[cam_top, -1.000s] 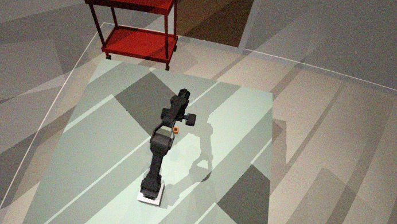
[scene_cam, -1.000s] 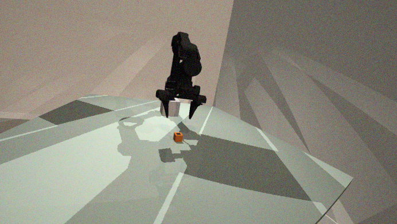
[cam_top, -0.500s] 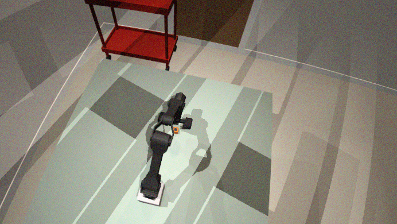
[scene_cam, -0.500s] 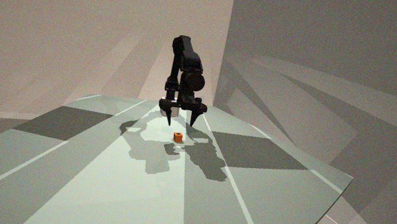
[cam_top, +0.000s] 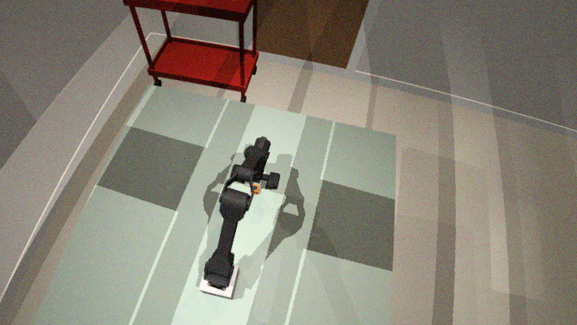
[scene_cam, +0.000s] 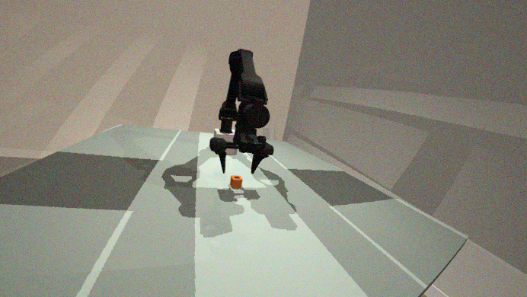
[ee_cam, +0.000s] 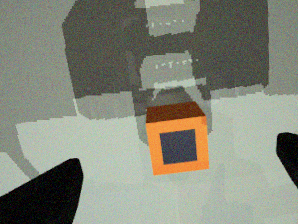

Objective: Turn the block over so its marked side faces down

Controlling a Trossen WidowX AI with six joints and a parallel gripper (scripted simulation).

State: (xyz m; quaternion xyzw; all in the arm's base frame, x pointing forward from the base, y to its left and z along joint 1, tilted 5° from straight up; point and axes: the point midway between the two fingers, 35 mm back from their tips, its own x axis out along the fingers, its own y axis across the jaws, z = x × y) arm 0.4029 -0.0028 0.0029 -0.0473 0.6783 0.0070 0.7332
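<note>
The block is 2 cm below my gripper tip.
</note>
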